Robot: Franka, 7 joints.
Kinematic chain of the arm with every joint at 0, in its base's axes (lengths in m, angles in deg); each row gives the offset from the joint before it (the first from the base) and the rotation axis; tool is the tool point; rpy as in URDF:
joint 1: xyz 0 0 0.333 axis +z
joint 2: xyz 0 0 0 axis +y
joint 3: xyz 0 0 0.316 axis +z
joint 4: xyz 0.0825 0 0 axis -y
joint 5: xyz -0.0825 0 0.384 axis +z
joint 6: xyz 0 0 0 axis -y
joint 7: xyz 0.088 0 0 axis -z
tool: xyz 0 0 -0.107 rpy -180 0 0
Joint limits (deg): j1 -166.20..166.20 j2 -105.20..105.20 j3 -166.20..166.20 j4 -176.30..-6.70 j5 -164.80..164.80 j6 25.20..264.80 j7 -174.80..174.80
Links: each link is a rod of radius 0.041 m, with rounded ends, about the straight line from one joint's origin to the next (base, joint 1, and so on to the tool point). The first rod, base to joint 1, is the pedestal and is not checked.
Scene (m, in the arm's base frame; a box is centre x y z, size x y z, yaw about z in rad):
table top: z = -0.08
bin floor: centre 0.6 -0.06 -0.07 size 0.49 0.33 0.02 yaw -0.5
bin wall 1: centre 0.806 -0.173 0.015 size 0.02 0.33 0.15 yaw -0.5
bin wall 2: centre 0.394 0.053 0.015 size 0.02 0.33 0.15 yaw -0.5
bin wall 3: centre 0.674 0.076 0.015 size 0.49 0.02 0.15 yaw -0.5
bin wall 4: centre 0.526 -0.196 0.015 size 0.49 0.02 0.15 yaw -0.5
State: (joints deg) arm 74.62 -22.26 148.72 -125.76 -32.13 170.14 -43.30
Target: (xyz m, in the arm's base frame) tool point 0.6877 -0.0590 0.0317
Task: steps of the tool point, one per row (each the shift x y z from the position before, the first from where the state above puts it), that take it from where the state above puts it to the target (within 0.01 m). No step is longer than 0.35 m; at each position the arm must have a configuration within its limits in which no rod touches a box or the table.
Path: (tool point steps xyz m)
1: -0.1704 0.2255 0.1153
2: -0.0284 0.2972 0.0988
3: 0.1316 0.2857 0.0658
4: 0.2633 0.1928 0.0218
5: 0.3275 0.0442 -0.0263
6: 0.3052 -0.1176 -0.0702
7: 0.2031 -0.2461 -0.1031
8: 0.0518 -0.3076 -0.1196
9: 0.0103 -0.0042 -0.1029
10: -0.0103 0.0042 -0.1130

